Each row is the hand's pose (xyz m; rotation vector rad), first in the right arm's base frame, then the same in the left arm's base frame.
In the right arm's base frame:
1: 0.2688 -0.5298 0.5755 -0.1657 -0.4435 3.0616
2: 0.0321 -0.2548 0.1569 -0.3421 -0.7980 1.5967
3: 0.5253 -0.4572 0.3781 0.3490 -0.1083 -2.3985
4: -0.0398 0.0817 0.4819 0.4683 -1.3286 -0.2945
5: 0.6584 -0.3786 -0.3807 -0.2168 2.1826 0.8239
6: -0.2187 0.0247 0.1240 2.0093 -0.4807 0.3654
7: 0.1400 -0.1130 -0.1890 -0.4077 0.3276 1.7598
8: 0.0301 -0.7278 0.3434 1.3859 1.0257 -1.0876
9: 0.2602 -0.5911 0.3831 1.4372 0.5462 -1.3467
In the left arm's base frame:
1: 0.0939 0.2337 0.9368 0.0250 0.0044 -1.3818
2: 0.0190 -0.0705 0.4799 -0.0995 0.8090 -2.5964
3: 0.0332 0.4615 0.7034 0.3066 -0.1489 -0.5707
4: -0.3782 -0.2102 0.6960 1.2261 -0.6916 1.4198
5: 0.1671 0.5540 -0.0536 -2.4198 1.4265 1.1559
6: -0.1765 -0.3798 0.3896 1.5681 1.3312 1.5470
7: -0.0282 -0.0069 0.0990 1.0032 0.0090 -2.4892
8: 0.4000 0.0416 0.7974 -0.0104 1.3058 0.2615
9: 0.2121 0.2348 0.7729 0.3637 1.0201 0.1714

